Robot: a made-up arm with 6 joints. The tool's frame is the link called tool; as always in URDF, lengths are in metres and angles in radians. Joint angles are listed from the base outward.
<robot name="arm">
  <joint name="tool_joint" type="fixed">
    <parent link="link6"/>
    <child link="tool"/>
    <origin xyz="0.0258 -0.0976 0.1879"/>
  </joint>
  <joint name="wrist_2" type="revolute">
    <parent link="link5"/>
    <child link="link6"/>
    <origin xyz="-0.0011 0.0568 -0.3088"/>
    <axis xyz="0 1 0"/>
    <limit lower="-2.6" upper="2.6"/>
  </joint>
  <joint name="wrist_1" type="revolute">
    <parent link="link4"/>
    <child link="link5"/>
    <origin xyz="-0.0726 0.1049 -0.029"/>
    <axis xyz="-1 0 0"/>
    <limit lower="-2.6" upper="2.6"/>
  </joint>
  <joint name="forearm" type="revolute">
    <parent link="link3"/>
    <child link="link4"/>
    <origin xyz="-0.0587 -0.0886 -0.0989"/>
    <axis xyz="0 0 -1"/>
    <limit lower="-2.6" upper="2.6"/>
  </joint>
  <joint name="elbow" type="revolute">
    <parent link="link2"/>
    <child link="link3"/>
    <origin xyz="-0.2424 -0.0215 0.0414"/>
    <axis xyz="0 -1 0"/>
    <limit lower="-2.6" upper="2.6"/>
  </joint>
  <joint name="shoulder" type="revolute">
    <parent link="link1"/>
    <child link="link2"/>
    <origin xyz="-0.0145 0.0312 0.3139"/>
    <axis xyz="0 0 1"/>
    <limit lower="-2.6" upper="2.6"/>
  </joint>
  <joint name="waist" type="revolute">
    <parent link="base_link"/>
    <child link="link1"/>
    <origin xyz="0 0 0.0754"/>
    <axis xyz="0 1 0"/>
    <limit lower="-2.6" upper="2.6"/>
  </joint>
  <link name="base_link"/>
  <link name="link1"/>
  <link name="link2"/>
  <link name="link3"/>
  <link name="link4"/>
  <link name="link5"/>
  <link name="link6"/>
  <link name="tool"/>
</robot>
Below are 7 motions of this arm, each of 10 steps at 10 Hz.
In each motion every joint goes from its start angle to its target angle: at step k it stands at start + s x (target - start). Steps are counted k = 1, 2, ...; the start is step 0. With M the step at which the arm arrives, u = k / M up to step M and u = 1 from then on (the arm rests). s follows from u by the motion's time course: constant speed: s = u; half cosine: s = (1 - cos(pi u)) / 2; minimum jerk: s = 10 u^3 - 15 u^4 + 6 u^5.
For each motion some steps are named. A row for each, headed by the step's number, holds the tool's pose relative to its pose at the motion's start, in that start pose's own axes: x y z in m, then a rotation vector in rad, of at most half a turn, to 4 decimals.
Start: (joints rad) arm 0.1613 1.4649 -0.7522 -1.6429 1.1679 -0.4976
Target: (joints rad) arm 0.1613 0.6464 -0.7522 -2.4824 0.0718 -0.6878
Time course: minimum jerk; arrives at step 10
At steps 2, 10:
2: 0.0124 0.0157 -0.0135 0.0416 -0.0373 -0.0496
10: 0.2639 0.1433 -0.2640 0.6181 -0.7167 -0.5452

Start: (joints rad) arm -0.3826 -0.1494 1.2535 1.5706 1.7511 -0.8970
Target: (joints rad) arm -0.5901 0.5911 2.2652 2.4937 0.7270 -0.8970
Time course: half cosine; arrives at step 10
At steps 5, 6, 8, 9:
5: 0.1211 0.0037 0.0501 1.0061 0.4660 -0.4756
6: 0.1704 -0.0336 0.0644 1.2824 0.6933 -0.5519
8: 0.2609 -0.1149 0.0540 1.6439 1.1534 -0.5787
9: 0.2892 -0.1378 0.0420 1.7191 1.3039 -0.5608

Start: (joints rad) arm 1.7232 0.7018 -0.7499 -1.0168 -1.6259 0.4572
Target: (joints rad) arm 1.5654 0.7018 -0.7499 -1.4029 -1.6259 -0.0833
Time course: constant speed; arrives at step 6
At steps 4, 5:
4: -0.0995 -0.0546 -0.0089 -0.0837 -0.1501 -0.0485
5: -0.1250 -0.0664 -0.0082 -0.1059 -0.1878 -0.0593

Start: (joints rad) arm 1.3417 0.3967 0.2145 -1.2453 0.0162 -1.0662
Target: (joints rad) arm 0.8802 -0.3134 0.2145 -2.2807 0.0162 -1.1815
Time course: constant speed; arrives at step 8
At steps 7, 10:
7: -0.0094 0.0095 -0.1369 0.1060 0.1094 0.4744
10: -0.0080 0.0018 -0.1602 0.1244 0.1327 0.5287

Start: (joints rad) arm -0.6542 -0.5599 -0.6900 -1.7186 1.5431 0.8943
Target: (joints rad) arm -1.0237 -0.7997 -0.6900 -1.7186 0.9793 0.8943
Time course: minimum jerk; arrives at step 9
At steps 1, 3, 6, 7, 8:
1: 0.0003 0.0028 0.0000 0.0038 0.0006 0.0000
3: 0.0078 0.0505 -0.0001 0.0714 0.0067 0.0001
6: 0.0493 0.1805 0.0066 0.2825 -0.0237 -0.0007
7: 0.0625 0.2075 0.0102 0.3323 -0.0415 0.0001
8: 0.0693 0.2202 0.0123 0.3564 -0.0516 0.0006

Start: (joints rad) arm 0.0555 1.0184 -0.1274 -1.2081 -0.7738 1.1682
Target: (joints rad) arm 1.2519 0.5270 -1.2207 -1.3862 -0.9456 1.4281
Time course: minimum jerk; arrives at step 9
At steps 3, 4, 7, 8, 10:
3: -0.0766 0.1815 0.0296 0.1197 -0.0180 0.4490
4: -0.2281 0.3164 0.0594 0.1747 -0.0164 0.8752
7: -0.9102 0.2702 0.0661 0.0588 0.0260 2.1474
8: -0.9898 0.2074 0.0551 0.0160 0.0300 2.3064
10: -1.0032 0.1950 0.0529 0.0077 0.0306 2.3347

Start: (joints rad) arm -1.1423 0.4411 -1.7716 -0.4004 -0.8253 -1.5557
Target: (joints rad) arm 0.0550 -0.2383 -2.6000 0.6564 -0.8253 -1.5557
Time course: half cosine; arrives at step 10
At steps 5, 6, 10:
5: 0.3656 0.5669 0.1568 -0.8210 0.4968 -0.3888
6: 0.5155 0.6933 0.1198 -1.0864 0.7025 -0.3977
10: 0.8176 0.8766 -0.0610 -1.5923 1.2505 -0.2270

